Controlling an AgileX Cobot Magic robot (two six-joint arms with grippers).
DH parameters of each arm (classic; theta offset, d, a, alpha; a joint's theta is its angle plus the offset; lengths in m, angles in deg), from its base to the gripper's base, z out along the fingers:
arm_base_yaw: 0 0.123 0 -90
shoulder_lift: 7.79 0 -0.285 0
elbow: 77.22 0 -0.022 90
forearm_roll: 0 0.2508 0 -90
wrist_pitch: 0 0 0.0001 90
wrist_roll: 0 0.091 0 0
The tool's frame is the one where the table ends.
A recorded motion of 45 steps. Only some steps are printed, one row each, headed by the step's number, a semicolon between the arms.
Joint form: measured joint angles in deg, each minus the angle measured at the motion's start. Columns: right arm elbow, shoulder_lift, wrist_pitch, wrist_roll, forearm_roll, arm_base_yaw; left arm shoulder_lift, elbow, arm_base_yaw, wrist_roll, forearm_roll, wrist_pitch.
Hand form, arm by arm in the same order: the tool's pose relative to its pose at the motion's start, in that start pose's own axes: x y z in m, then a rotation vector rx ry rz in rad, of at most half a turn. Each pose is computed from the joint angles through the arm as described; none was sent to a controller.
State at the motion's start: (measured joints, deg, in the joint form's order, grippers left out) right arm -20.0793 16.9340 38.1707 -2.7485 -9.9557 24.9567; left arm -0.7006 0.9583 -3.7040 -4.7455 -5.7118 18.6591
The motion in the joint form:
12: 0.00 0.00 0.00 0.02 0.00 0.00; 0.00 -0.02 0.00 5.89 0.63 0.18
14: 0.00 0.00 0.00 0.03 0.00 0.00; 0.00 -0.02 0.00 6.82 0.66 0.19
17: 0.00 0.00 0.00 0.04 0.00 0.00; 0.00 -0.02 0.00 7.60 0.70 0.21
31: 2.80 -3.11 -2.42 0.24 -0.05 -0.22; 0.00 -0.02 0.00 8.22 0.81 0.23
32: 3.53 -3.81 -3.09 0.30 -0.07 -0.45; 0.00 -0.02 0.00 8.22 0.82 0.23
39: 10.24 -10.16 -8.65 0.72 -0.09 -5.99; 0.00 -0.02 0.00 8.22 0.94 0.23
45: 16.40 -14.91 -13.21 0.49 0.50 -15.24; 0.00 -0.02 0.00 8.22 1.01 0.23
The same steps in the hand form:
12: 0.0000 0.0000 0.0000 0.0000 0.0000 0.0003; 0.0001 0.0003 0.0000 -0.0036 0.0027 0.1132
14: 0.0000 0.0000 0.0000 0.0000 0.0000 0.0005; 0.0002 0.0003 0.0000 -0.0037 0.0029 0.1299
17: 0.0000 0.0000 0.0000 0.0000 0.0000 0.0007; 0.0002 0.0004 0.0000 -0.0040 0.0033 0.1442
31: 0.0099 0.0022 0.0007 0.0067 -0.0466 0.0059; 0.0002 0.0004 0.0000 -0.0046 0.0036 0.1569
32: 0.0124 0.0026 0.0012 0.0108 -0.0570 0.0084; 0.0002 0.0004 0.0000 -0.0046 0.0036 0.1570
39: 0.0370 0.0040 0.0076 0.0990 -0.1275 0.0557; 0.0002 0.0005 0.0000 -0.0053 0.0036 0.1590
45: 0.0611 0.0030 0.0166 0.2381 -0.1491 0.1207; 0.0002 0.0005 0.0000 -0.0057 0.0036 0.1602

